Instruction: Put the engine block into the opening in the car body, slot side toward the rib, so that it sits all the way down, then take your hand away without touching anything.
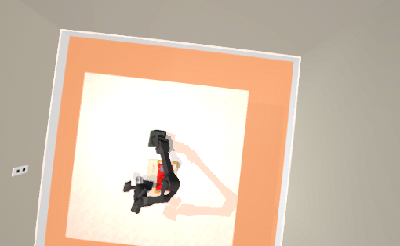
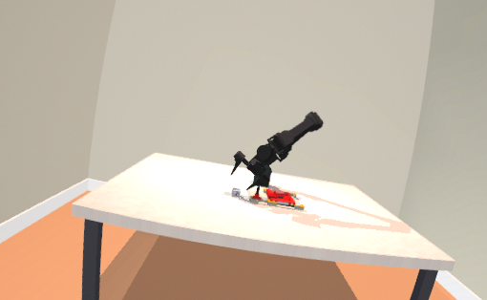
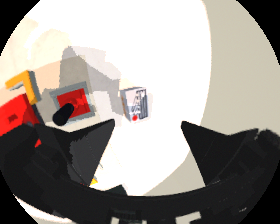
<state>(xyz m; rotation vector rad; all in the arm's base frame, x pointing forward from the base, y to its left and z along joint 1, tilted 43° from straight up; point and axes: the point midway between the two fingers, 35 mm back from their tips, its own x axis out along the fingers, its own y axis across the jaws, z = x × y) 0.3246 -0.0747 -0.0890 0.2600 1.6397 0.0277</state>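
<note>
The grey engine block lies 50 mm below my gripper tip, 10 mm to the right of it and 10 mm ahead of it.
</note>
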